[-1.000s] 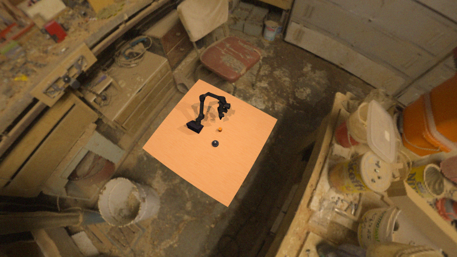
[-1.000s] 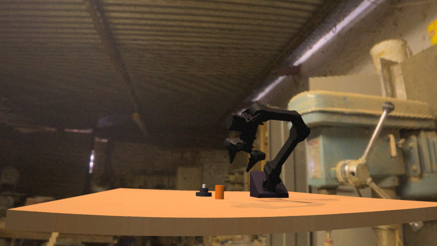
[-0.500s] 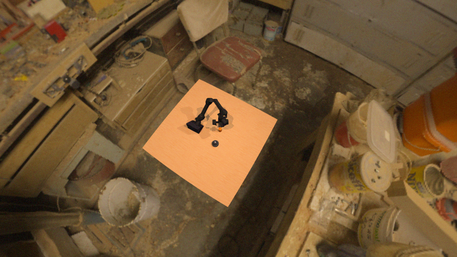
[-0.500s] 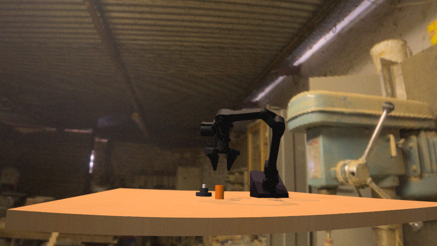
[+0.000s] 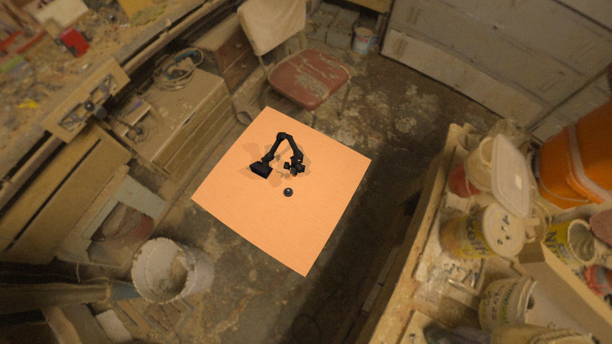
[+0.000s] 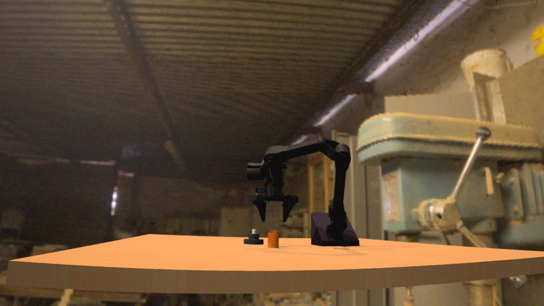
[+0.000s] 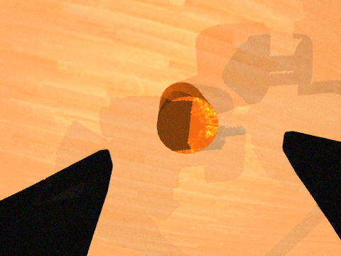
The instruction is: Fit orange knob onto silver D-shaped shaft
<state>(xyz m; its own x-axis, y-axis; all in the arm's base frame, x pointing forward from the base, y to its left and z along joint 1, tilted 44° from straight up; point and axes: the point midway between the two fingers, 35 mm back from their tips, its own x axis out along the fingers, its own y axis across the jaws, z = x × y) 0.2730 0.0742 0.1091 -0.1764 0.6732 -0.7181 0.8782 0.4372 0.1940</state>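
Right now the orange knob is 5 cm below my gripper tip. Round my gripper tip: round pedestal 17 cm to the right, 7 cm ahead, 6 cm below.
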